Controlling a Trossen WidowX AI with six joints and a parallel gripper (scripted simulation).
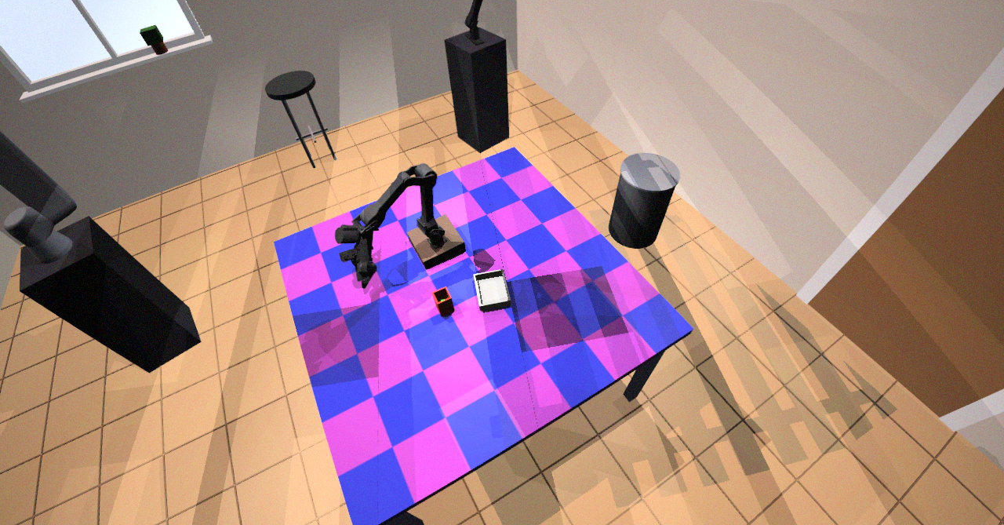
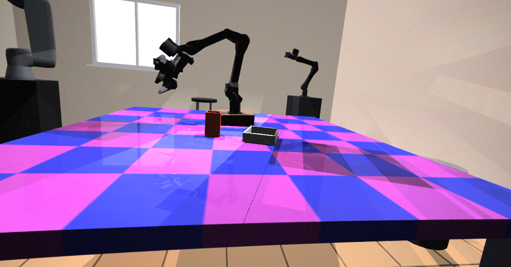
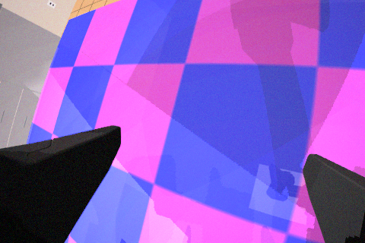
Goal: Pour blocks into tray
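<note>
Right now my gripper tip is 19 cm short of the green block, 22 cm to the right of it and 12 cm above it. The rest, counted from my gripper tip: red square cup (19 cm ahead, 22 cm to the left, 14 cm below); then white shallow tray (25 cm ahead, 40 cm to the left, 16 cm below).
</note>
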